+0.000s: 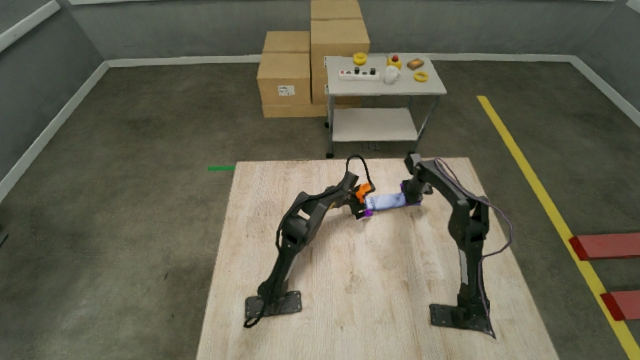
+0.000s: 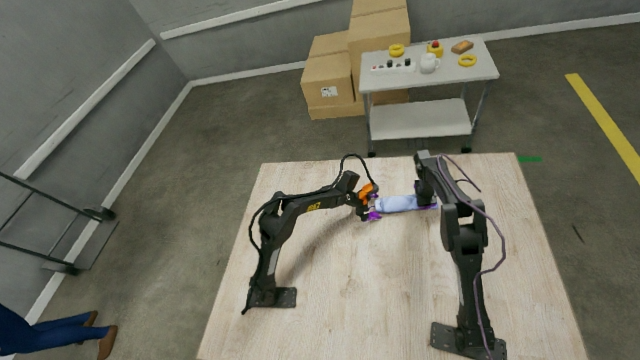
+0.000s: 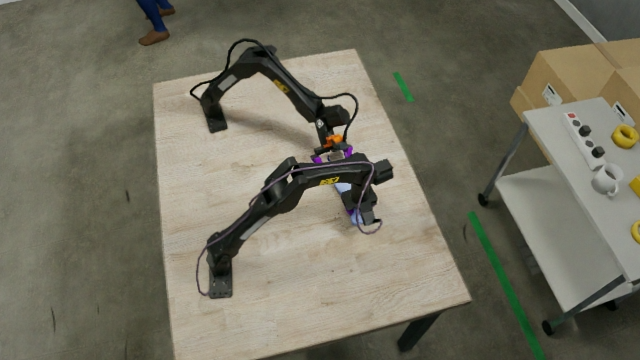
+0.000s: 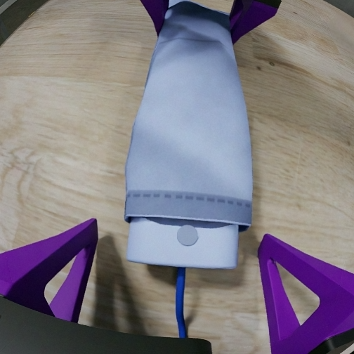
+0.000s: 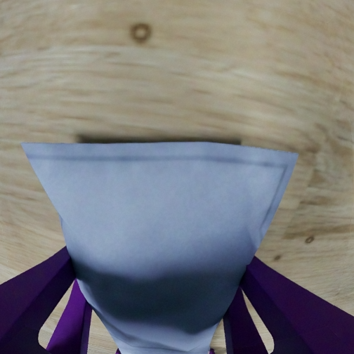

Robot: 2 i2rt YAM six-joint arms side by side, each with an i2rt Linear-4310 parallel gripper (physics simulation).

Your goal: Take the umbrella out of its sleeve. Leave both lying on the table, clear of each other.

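Observation:
The light-blue sleeve [image 1: 387, 201] [image 2: 397, 204] [image 3: 343, 188] [image 4: 190, 115] [image 5: 160, 200] lies on the table between the grippers, its stitched mouth towards my left gripper. The umbrella's pale handle end [image 4: 155, 250], with a round button and a blue strap [image 4: 181, 300], sticks a little out of the mouth; the rest is hidden inside. My left gripper [image 1: 369, 201] [image 2: 374, 206] [image 3: 333, 156] [image 4: 181, 237] is open, its fingers on either side of the handle end, not touching it. My right gripper [image 1: 412, 195] [image 2: 426, 196] [image 5: 157, 241] is shut on the sleeve near its closed end, pressing in both sides.
Both arms stand on the wooden table [image 1: 350, 280] [image 2: 360, 280] [image 3: 280, 320]. Beyond its far edge is a grey cart [image 1: 385, 89] [image 2: 430, 82] with a power strip, a white mug and yellow rings. Cardboard boxes [image 1: 285, 70] [image 2: 327, 72] stand beside the cart.

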